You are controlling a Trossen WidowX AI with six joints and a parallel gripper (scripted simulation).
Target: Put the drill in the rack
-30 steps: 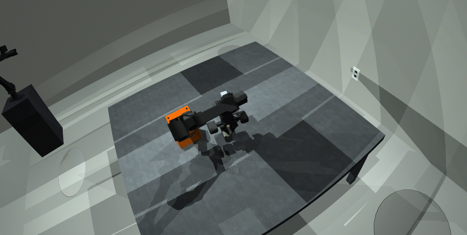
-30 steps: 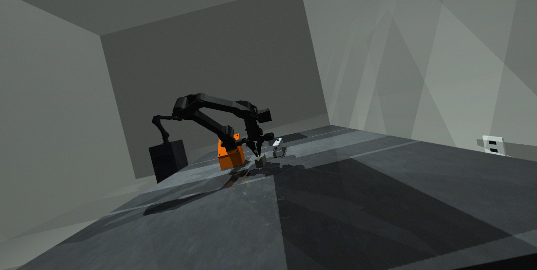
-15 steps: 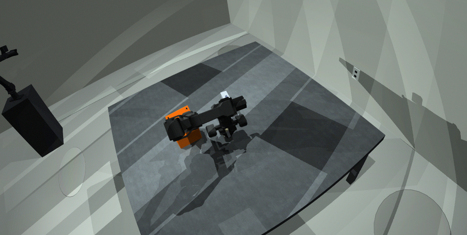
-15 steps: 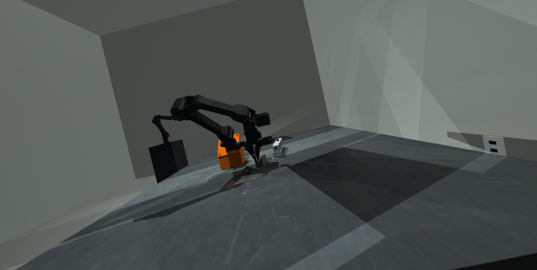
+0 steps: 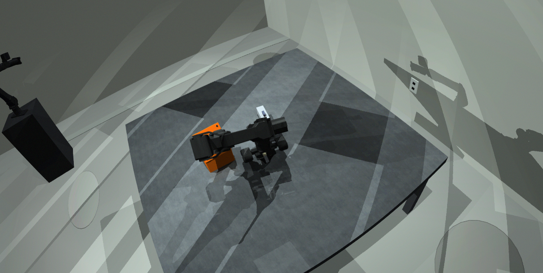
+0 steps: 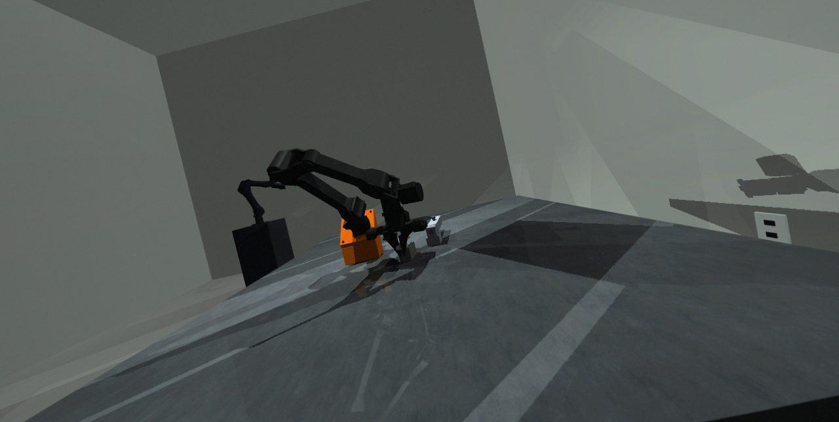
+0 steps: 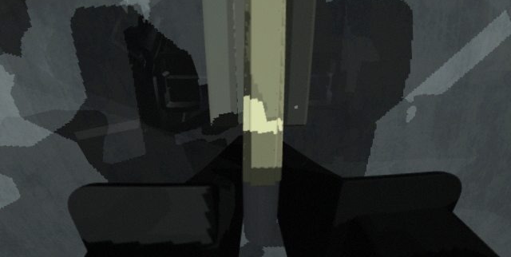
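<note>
Right now the drill is 10 mm ahead of my gripper tip, 40 mm to the left of it and 30 mm above it. Round my gripper tip: grooved rack 20 mm ahead, 50 mm to the left; dark blue key 140 mm ahead, 210 mm to the left, 30 mm above; light-grey block 140 mm ahead, 190 mm to the left, 20 mm above.
</note>
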